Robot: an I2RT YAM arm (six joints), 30 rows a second.
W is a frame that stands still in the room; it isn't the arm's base.
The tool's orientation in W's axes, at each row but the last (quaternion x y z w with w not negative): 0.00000, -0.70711, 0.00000, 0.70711; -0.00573, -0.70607, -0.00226, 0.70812; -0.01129, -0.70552, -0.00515, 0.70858; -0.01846, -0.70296, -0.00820, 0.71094; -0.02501, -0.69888, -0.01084, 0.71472; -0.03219, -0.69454, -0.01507, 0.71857; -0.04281, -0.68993, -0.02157, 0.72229; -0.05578, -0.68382, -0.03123, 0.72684
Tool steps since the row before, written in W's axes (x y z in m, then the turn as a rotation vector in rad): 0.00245, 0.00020, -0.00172, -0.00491, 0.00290, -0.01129; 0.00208, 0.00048, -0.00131, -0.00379, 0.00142, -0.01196; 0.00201, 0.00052, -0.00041, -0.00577, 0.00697, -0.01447; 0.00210, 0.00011, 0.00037, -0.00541, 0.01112, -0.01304; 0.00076, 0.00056, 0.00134, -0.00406, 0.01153, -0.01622; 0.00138, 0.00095, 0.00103, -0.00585, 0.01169, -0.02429; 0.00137, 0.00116, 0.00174, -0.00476, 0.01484, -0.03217; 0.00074, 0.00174, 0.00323, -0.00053, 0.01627, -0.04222
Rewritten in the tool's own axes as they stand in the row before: -0.00172, 0.00020, -0.00245, -0.01129, 0.00290, 0.00491; -0.00130, 0.00051, -0.00208, -0.01196, 0.00144, 0.00377; -0.00040, 0.00057, -0.00200, -0.01443, 0.00696, 0.00587; 0.00040, 0.00018, -0.00209, -0.01294, 0.01110, 0.00568; 0.00137, 0.00057, -0.00070, -0.01608, 0.01164, 0.00429; 0.00110, 0.00101, -0.00128, -0.02420, 0.01189, 0.00581; 0.00183, 0.00122, -0.00118, -0.03193, 0.01537, 0.00467; 0.00332, 0.00169, -0.00033, -0.04165, 0.01769, 0.00007
